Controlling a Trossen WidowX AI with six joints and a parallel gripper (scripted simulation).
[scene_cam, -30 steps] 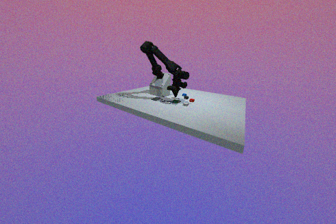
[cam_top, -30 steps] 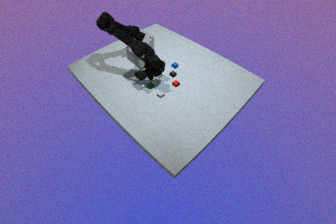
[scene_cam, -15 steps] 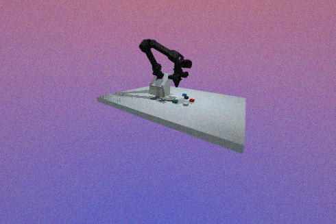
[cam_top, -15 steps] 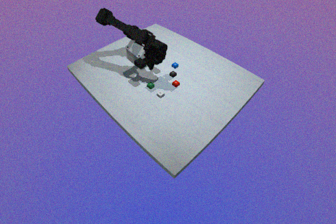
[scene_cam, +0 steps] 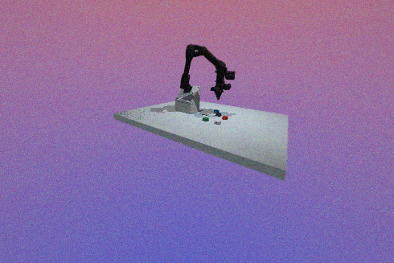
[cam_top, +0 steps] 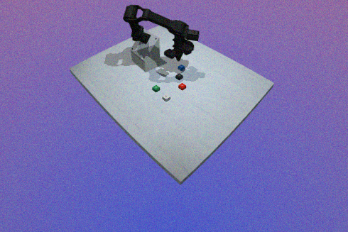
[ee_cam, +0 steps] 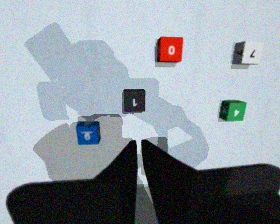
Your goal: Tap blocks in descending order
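Right now my gripper tip is 1 cm short of the black block and 11 cm above it. Also, from my gripper tip: red block: 9 cm ahead, 5 cm to the right, 11 cm below; blue block: 4 cm behind, 7 cm to the left, 11 cm below; green block: 1 cm behind, 18 cm to the right, 11 cm below.
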